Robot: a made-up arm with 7 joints.
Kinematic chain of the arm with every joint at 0, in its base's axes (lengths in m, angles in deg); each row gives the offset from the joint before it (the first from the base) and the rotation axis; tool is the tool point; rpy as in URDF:
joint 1: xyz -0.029 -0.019 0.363 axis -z
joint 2: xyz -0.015 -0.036 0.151 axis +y
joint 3: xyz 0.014 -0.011 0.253 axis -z
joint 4: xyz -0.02 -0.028 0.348 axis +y
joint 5: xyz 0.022 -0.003 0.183 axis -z
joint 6: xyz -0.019 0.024 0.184 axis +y
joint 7: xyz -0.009 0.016 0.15 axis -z
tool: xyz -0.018 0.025 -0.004 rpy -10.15 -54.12 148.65
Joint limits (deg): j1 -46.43..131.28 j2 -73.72..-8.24 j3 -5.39..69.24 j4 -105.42..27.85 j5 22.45..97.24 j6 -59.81..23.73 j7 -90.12..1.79
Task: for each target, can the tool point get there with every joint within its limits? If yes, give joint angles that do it. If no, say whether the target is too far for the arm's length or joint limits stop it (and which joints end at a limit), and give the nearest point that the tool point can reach.
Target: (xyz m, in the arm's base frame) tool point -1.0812 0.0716 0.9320
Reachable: yes | joints 6.96 -64.97 0.43 -13.45 81.21 9.44 -35.01
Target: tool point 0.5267 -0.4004 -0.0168
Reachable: no: joint limits stop it (at a limit: joint 1, joint 2, joint 4, joint 5, joint 7) | nearest point 0.5429 0.1246 0.3649 | short by 0.649 m
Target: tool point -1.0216 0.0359 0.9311
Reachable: yes | joints -2.36 -52.12 26.95 -37.59 34.50 15.16 -82.40
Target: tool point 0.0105 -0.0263 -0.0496
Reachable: no: joint limits stop it (at a limit: joint 1, joint 2, joint 4, joint 5, joint 7) | nearest point 0.3081 0.3431 0.2317 | short by 0.551 m
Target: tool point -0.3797 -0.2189 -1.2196
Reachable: no: too far | nearest point -0.5498 -0.3159 0.1600 | short by 1.393 m
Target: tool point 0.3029 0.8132 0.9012
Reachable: yes | joints 90.64 -58.16 55.27 -56.95 82.46 -39.25 -20.54
